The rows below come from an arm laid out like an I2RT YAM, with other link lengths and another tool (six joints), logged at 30 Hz.
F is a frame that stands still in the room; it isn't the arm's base.
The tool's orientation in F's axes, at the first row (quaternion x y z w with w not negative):
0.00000, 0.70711, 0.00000, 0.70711
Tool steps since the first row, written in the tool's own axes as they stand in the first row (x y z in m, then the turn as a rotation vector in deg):
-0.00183, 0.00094, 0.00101, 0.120, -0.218, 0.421
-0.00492, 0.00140, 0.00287, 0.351, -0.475, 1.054
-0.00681, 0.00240, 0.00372, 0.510, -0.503, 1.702
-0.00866, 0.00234, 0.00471, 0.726, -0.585, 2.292
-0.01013, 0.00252, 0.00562, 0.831, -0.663, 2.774
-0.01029, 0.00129, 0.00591, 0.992, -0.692, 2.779
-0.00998, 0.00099, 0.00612, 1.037, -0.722, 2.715
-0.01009, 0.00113, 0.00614, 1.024, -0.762, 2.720
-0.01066, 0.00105, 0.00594, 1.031, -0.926, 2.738
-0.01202, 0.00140, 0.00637, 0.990, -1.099, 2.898
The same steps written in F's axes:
0.00101, 0.00094, 0.00183, 0.421, -0.218, -0.120
0.00287, 0.00140, 0.00492, 1.054, -0.475, -0.351
0.00372, 0.00240, 0.00681, 1.702, -0.503, -0.510
0.00471, 0.00234, 0.00866, 2.292, -0.585, -0.726
0.00562, 0.00252, 0.01013, 2.774, -0.663, -0.831
0.00591, 0.00129, 0.01029, 2.779, -0.692, -0.992
0.00612, 0.00099, 0.00998, 2.715, -0.722, -1.037
0.00614, 0.00113, 0.01009, 2.720, -0.762, -1.024
0.00594, 0.00105, 0.01066, 2.738, -0.926, -1.031
0.00637, 0.00140, 0.01202, 2.898, -1.099, -0.990

